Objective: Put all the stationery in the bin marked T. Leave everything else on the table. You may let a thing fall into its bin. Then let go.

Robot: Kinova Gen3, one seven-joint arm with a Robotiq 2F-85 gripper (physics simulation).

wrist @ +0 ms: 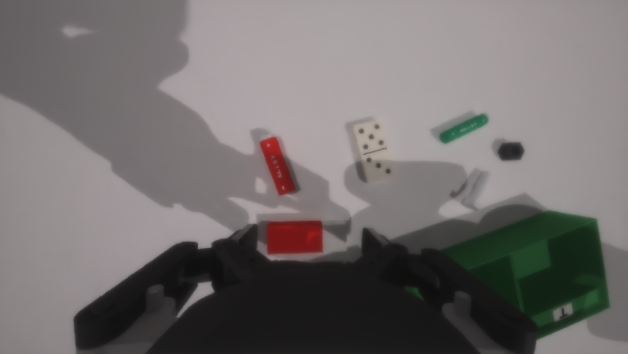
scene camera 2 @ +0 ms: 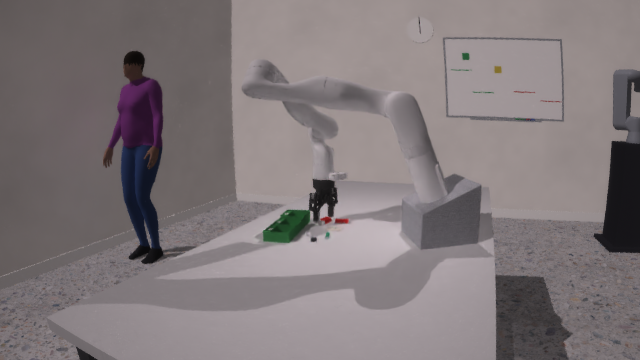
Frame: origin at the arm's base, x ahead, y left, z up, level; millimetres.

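Where they show: gripper, fingertip midpoint: (wrist: 310, 237) (scene camera 2: 323, 219); arm's base, link origin: (scene camera 2: 433, 196).
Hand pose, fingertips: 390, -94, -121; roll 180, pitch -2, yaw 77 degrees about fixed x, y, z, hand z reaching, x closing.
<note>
Things, the pixels of their top centre, and the offset from my fingertips, as dx, dy, dz. "*": a spot on its surface instead.
- eraser with a red sleeve, top centre: (wrist: 307, 239) (scene camera 2: 323, 219) +1, -3, +0
- green divided tray, top centre: (wrist: 481, 325) (scene camera 2: 288, 219) +85, +115, +26
- label T, surface spot: (wrist: 563, 312) * +108, +203, +15
- red battery, top centre: (wrist: 275, 163) (scene camera 2: 342, 219) -64, -16, +1
- domino, top centre: (wrist: 375, 151) (scene camera 2: 334, 227) -60, +67, -6
- green battery, top centre: (wrist: 470, 126) (scene camera 2: 327, 234) -65, +153, -3
- black nut, top centre: (wrist: 515, 151) (scene camera 2: 313, 238) -36, +196, -4
- grey bolt, top centre: (wrist: 486, 191) -8, +157, +1
An eraser with a red sleeve (wrist: 295, 239) (scene camera 2: 326, 220) and a pale end lies on the table. In the wrist view it lies between the two fingertips of my gripper (wrist: 310, 235) (scene camera 2: 323, 218), nearer the left one. The gripper is open and empty, pointing down low over the table. A green divided tray (wrist: 500, 240) (scene camera 2: 277, 236) stands beside it; the end compartment carries the label T (wrist: 563, 312). The gripper hides part of the tray in the wrist view.
A red battery (wrist: 277, 166) (scene camera 2: 342, 221), a domino (wrist: 372, 142) (scene camera 2: 335, 229), a green battery (wrist: 463, 128) (scene camera 2: 327, 235), a black nut (wrist: 511, 151) (scene camera 2: 313, 239) and a grey bolt (wrist: 479, 187) lie near the tray. A person (scene camera 2: 141, 115) stands left of the table.
</note>
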